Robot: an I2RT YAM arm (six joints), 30 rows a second.
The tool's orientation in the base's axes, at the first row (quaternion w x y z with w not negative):
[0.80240, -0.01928, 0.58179, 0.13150]
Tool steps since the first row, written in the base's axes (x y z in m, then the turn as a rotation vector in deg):
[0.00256, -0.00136, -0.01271, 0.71, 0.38, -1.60]
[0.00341, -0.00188, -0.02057, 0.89, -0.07, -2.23]
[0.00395, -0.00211, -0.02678, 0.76, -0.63, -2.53]
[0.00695, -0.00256, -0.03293, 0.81, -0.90, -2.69]
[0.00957, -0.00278, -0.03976, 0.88, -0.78, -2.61]
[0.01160, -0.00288, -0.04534, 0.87, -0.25, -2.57]
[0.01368, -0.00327, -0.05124, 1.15, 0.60, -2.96]
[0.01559, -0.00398, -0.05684, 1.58, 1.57, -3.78]
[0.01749, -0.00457, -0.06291, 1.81, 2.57, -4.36]
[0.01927, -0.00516, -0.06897, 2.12, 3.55, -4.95]
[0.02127, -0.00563, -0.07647, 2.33, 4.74, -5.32]
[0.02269, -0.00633, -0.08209, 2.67, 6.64, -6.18]
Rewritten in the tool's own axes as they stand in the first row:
[0.01241, -0.00346, -0.00197, 1.78, 0.01, 0.21]
[0.01994, -0.00512, -0.00381, 2.34, -0.55, 0.09]
[0.02588, -0.00623, -0.00535, 2.48, -1.09, -0.23]
[0.03243, -0.00811, -0.00463, 2.59, -1.39, -0.28]
[0.03956, -0.00977, -0.00444, 2.56, -1.28, -0.17]
[0.04537, -0.01102, -0.00437, 2.62, -0.76, -0.07]
[0.05143, -0.01260, -0.00441, 3.22, -0.05, 0.22]
[0.05710, -0.01442, -0.00457, 4.30, 0.68, 0.54]
[0.06324, -0.01617, -0.00487, 5.10, 1.52, 0.75]
[0.06933, -0.01790, -0.00528, 5.93, 2.33, 1.03]
[0.07686, -0.01973, -0.00593, 6.56, 3.38, 1.32]
[0.08241, -0.02142, -0.00655, 7.82, 5.03, 1.71]

